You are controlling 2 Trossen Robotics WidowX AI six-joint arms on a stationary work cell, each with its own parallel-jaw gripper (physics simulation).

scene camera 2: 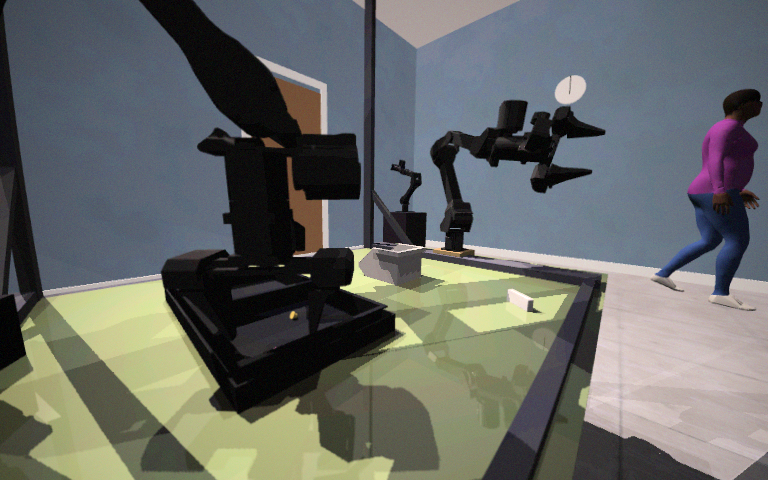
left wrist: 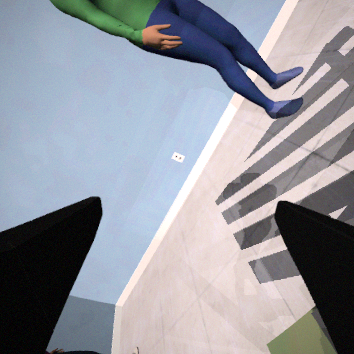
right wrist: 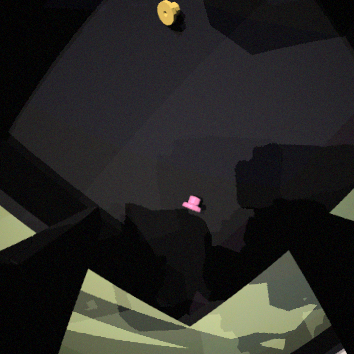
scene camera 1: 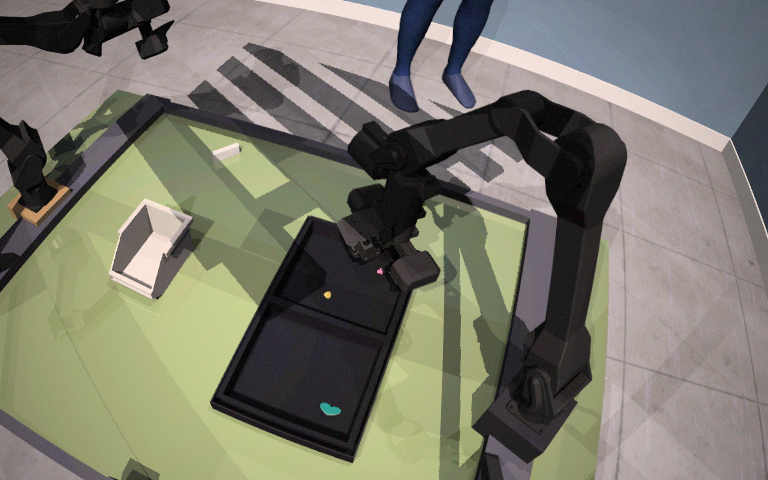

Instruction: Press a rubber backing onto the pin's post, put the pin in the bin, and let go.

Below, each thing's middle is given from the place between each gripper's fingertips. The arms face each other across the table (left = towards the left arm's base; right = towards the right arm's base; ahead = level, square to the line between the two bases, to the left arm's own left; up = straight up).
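Labels:
Bin (scene camera 1: 155,241): 35 cm to the left of my right hand, 16 cm behind it, 1 cm above it. Black two-compartment tray (scene camera 1: 301,349): my right hand is 1 cm above it, 4 cm to the right of it and 13 cm past it.
Black two-compartment tray, from my left hand: 340 mm behind, 540 mm to the right, 270 mm below. Bin: my left hand is 230 mm to the left of it, 360 mm past it and 260 mm above it.

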